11 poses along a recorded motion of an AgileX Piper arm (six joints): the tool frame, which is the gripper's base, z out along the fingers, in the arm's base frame.
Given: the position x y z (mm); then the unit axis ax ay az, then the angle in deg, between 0 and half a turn.
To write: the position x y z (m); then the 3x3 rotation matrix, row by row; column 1 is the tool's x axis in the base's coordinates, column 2 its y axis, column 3 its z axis. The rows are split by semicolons. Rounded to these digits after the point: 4 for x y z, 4 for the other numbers.
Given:
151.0 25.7 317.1 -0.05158 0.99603 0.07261 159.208
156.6 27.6 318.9 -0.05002 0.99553 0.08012 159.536
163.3 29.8 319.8 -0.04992 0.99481 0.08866 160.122
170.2 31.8 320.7 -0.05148 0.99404 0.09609 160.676
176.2 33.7 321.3 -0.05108 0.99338 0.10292 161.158
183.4 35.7 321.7 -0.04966 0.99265 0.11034 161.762
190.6 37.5 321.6 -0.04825 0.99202 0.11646 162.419
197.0 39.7 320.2 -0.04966 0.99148 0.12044 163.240
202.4 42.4 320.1 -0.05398 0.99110 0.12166 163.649
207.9 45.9 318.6 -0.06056 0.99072 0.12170 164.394
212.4 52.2 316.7 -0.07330 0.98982 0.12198 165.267
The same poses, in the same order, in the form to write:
0.1510 0.0257 0.3171; -0.9297 -0.1252 0.3463; -0.0736 0.9847 0.1582; -0.3608 0.1216 -0.9247
0.1566 0.0276 0.3189; -0.9320 -0.1245 0.3403; -0.0684 0.9827 0.1720; -0.3558 0.1370 -0.9245
0.1633 0.0298 0.3198; -0.9356 -0.1265 0.3297; -0.0662 0.9799 0.1881; -0.3468 0.1542 -0.9252
0.1702 0.0318 0.3207; -0.9385 -0.1313 0.3193; -0.0677 0.9769 0.2027; -0.3386 0.1686 -0.9257
0.1762 0.0337 0.3213; -0.9413 -0.1320 0.3106; -0.0655 0.9743 0.2155; -0.3311 0.1825 -0.9258
0.1834 0.0357 0.3217; -0.9450 -0.1306 0.3000; -0.0616 0.9715 0.2291; -0.3213 0.1980 -0.9260
0.1906 0.0375 0.3216; -0.9487 -0.1287 0.2887; -0.0583 0.9690 0.2402; -0.3106 0.2111 -0.9268
0.1970 0.0397 0.3202; -0.9527 -0.1311 0.2742; -0.0617 0.9668 0.2481; -0.2976 0.2194 -0.9291
0.2024 0.0424 0.3201; -0.9538 -0.1391 0.2661; -0.0706 0.9653 0.2515; -0.2919 0.2211 -0.9306
0.2079 0.0459 0.3186; -0.9559 -0.1505 0.2521; -0.0850 0.9637 0.2530; -0.2810 0.2204 -0.9341
0.2124 0.0522 0.3167; -0.9566 -0.1737 0.2341; -0.1117 0.9602 0.2561; -0.2693 0.2189 -0.9379

